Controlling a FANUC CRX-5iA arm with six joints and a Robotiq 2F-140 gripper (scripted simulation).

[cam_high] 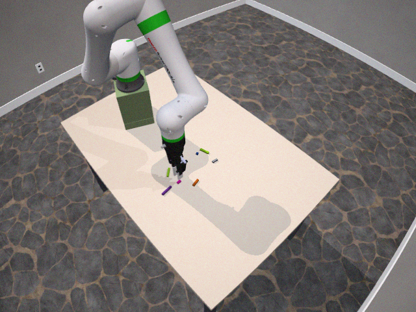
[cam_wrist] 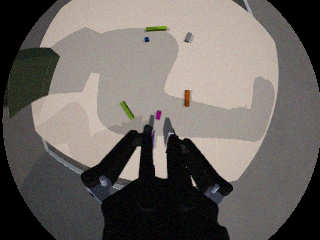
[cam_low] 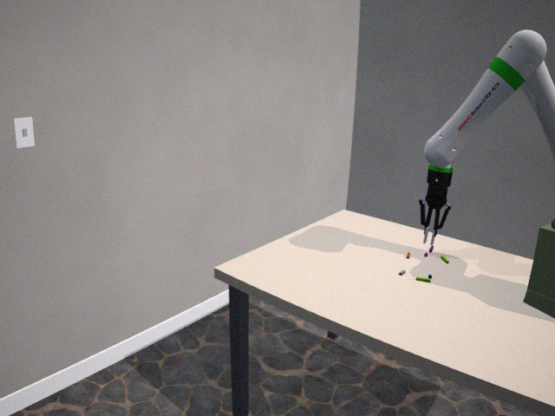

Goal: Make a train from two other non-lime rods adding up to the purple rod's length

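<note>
The magenta rod lies 8 cm below my hand. From my hand the other things lie so: orange rod: 6 cm ahead, 6 cm to the left, 8 cm below; purple rod: 8 cm to the right, 8 cm below; blue rod: 7 cm behind, 18 cm to the left, 8 cm below.
</note>
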